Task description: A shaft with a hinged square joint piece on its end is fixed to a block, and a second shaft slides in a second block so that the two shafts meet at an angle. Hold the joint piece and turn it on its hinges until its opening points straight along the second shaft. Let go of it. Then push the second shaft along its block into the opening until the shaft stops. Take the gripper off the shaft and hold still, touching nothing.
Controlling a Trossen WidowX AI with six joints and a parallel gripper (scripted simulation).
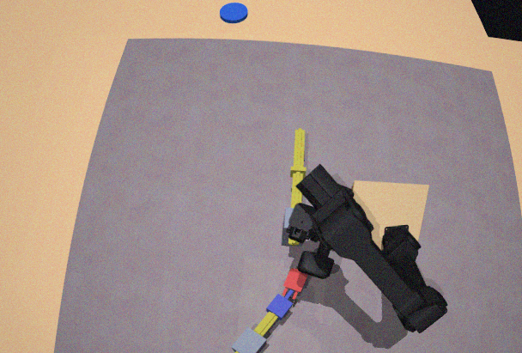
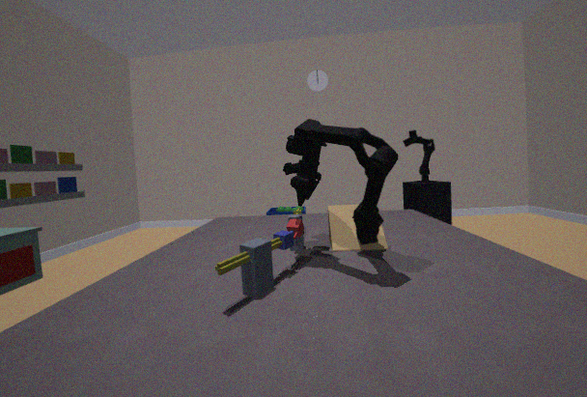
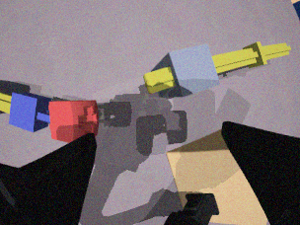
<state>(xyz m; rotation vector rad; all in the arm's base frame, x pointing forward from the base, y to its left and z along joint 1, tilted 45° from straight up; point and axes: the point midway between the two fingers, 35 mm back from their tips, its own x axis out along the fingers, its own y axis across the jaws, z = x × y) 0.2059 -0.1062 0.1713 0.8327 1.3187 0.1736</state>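
The red joint piece lies 8 cm to the left of my gripper tip, 7 cm below it and 4 cm ahead of it.
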